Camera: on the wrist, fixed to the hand. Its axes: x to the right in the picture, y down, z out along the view.
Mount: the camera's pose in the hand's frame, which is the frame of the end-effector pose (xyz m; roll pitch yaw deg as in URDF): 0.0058 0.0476 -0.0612 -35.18 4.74 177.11
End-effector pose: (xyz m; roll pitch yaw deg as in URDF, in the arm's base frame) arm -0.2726 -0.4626 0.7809 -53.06 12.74 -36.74
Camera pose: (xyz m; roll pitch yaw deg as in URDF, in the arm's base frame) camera -0.2934 -0.4724 0.7066 17.63 -7.58 145.33
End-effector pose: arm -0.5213 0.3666 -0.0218 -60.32 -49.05 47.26
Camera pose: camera -0.4602 0.3891 -0.0644 28.83 53.82 -128.18
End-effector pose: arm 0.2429 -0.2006 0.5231 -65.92 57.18 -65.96
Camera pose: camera 0.1875 -0.1658 0.4811 26.62 -52.50 119.22
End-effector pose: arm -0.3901 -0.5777 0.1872 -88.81 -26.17 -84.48
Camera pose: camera -0.4474 -0.6101 0.1459 56.23 29.05 100.87
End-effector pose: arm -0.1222 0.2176 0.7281 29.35 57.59 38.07
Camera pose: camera -0.1838 0.2602 0.7071 -57.46 -54.57 -150.29
